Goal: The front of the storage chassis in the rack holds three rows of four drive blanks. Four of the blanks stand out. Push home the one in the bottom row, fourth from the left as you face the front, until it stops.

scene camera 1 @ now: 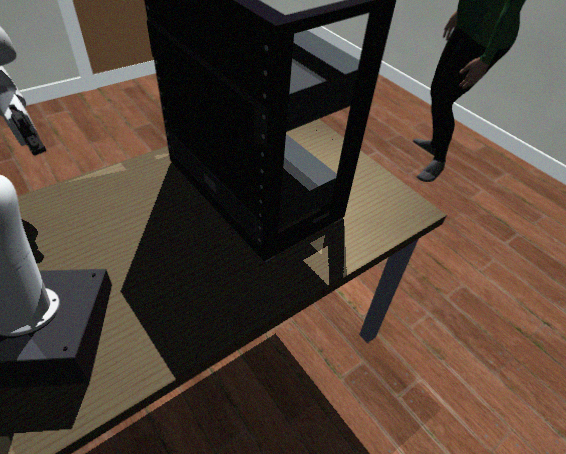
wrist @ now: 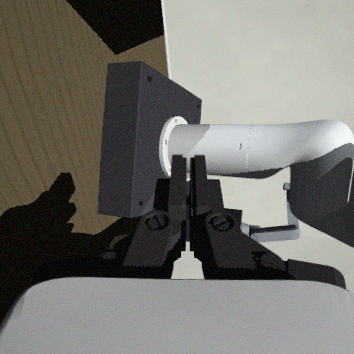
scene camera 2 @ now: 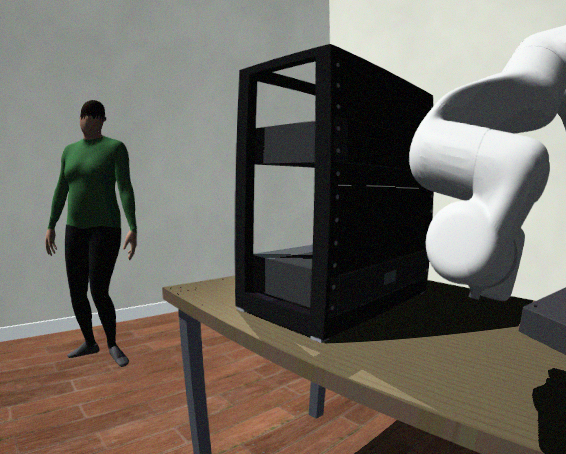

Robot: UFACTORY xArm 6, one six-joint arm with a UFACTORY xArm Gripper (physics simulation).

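Where they show: gripper, fingertip midpoint: (scene camera 1: pixel 39 151) (wrist: pixel 187 177); arm's base, link origin: (scene camera 1: pixel 25 312) (wrist: pixel 174 147).
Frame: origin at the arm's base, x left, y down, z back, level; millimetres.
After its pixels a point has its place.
Observation:
The black rack (scene camera 1: pixel 266 125) {y -329, x -21, z -528 mm} (scene camera 2: pixel 324 200) {y -203, x 466, z -456 mm} stands on the table, with an open end and one side towards the scene cameras. Two box-shaped units show inside it, an upper one (scene camera 1: pixel 320 102) {y -319, x 25, z -680 mm} (scene camera 2: pixel 290 144) {y -319, x 458, z -584 mm} and a lower one (scene camera 1: pixel 310 165) {y -55, x 123, z -747 mm} (scene camera 2: pixel 287 282) {y -10, x 453, z -590 mm}. I cannot tell which is the storage chassis. The drive blanks do not show in any view. My gripper (scene camera 1: pixel 38 149) {y -124, x 361, z -112 mm} (wrist: pixel 187 177) {y -124, x 361, z -112 mm} is shut and empty, its fingers close together. In scene camera 1 it hangs at the left, apart from the rack. In the wrist view it points towards the arm's own base.
The arm's dark base block (scene camera 1: pixel 75 310) {y 0, x -39, z -88 mm} (scene camera 2: pixel 545 320) {y 34, x 97, z -97 mm} (wrist: pixel 120 140) {y 52, x 118, z -50 mm} sits on the wooden table (scene camera 1: pixel 390 185) {y 87, x 80, z -1037 mm} (scene camera 2: pixel 425 360) {y 87, x 363, z -250 mm} (wrist: pixel 40 100) {y 87, x 233, z -134 mm}. The white arm (scene camera 2: pixel 445 155) {y -270, x 641, z -78 mm} (wrist: pixel 225 145) {y -108, x 62, z -31 mm} bends beside the rack in scene camera 2. A person in green (scene camera 1: pixel 485 25) (scene camera 2: pixel 92 185) stands beyond the table.

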